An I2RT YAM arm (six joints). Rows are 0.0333 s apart.
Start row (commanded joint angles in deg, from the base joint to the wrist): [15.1 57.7 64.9 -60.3 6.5 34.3]
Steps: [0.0 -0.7 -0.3 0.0 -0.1 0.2]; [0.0 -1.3 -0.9 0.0 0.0 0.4]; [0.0 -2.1 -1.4 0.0 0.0 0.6]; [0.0 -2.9 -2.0 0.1 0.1 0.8]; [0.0 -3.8 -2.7 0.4 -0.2 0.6]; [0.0 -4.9 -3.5 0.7 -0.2 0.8]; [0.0 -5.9 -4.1 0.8 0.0 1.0]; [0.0 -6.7 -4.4 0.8 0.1 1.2]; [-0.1 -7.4 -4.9 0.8 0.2 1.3]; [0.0 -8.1 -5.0 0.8 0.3 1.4]
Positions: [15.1 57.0 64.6 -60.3 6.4 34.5]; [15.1 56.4 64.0 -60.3 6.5 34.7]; [15.1 55.6 63.5 -60.3 6.5 34.9]; [15.1 54.8 62.9 -60.2 6.6 35.1]; [15.1 53.9 62.2 -59.9 6.3 34.9]; [15.1 52.8 61.4 -59.6 6.3 35.1]; [15.1 51.8 60.8 -59.5 6.5 35.3]; [15.1 51.0 60.5 -59.5 6.6 35.5]; [15.0 50.3 60.0 -59.5 6.7 35.6]; [15.1 49.6 59.9 -59.5 6.8 35.7]
